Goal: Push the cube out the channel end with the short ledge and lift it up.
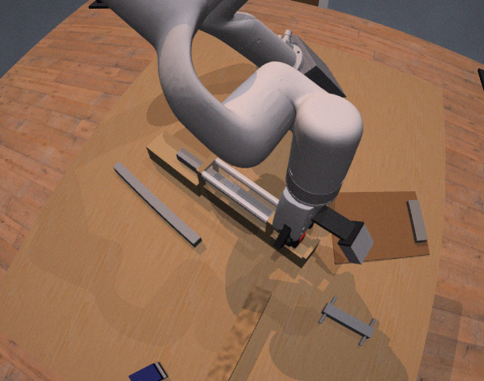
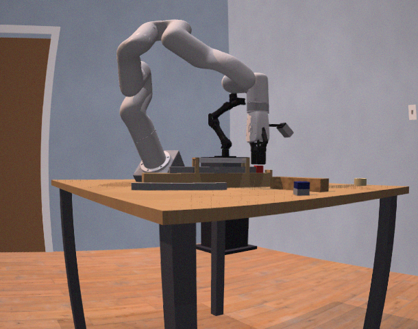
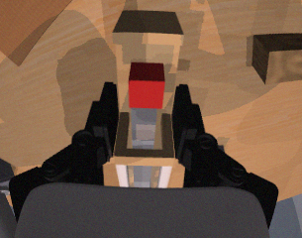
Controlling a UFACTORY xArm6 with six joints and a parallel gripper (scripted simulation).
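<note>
My gripper is now 40 mm above the red cube. Round my hand: wooden ledge 50 mm behind, 120 mm to the right, 40 mm below; grey pegged piece 120 mm ahead, 150 mm to the left, 80 mm below; rough textured strip 220 mm ahead, 40 mm to the right, 70 mm below.
</note>
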